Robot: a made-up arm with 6 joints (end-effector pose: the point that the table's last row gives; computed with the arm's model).
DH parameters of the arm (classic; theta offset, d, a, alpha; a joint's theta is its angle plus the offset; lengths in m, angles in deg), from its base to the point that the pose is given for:
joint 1: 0 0.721 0.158 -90
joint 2: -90 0 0.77 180
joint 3: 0 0 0.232 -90
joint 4: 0 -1.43 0 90
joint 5: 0 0 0 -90
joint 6: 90 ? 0 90
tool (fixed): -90 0 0 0
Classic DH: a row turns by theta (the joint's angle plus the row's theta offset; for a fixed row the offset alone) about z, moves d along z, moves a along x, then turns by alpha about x.
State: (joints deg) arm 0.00 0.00 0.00 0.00 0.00 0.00
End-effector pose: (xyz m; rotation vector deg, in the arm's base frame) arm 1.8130 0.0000 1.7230 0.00 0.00 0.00
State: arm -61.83 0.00 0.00 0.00 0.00 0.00
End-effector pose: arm 0.8559 -1.5983 1.7230 0.00 0.00 -61.83
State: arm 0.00 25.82 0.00 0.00 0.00 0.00
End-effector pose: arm 2.0842 0.0000 0.9021 0.00 25.82 0.00
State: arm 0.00 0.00 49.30 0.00 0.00 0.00
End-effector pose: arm 1.0613 0.0000 2.8970 0.00 -49.30 0.00
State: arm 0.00 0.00 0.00 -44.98 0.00 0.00
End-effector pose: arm 1.8130 0.0000 1.7230 44.98 0.00 0.00
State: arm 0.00 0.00 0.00 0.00 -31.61 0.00
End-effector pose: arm 1.7796 0.0000 1.6051 0.00 31.61 0.00
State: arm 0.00 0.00 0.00 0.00 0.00 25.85
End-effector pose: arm 1.8130 0.0000 1.7230 -25.85 0.00 0.00
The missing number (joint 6, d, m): -0.225
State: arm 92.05 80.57 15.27 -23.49 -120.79 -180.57
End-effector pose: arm -0.1312 1.5130 -0.3245 -13.59 3.26 -108.34
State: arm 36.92 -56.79 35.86 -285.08 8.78 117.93
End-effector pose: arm -0.6621 -0.4560 2.7822 -107.66 -30.35 -124.33
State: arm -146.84 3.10 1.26 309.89 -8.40 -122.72
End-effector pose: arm -1.5417 -1.0375 1.6476 -59.94 164.40 13.31
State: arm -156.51 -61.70 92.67 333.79 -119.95 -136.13
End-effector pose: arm 1.6234 0.6117 1.6045 28.38 -111.56 -61.04
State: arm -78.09 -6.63 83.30 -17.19 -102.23 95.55
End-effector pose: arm 0.0737 -0.0344 2.8682 -78.92 57.41 -35.66
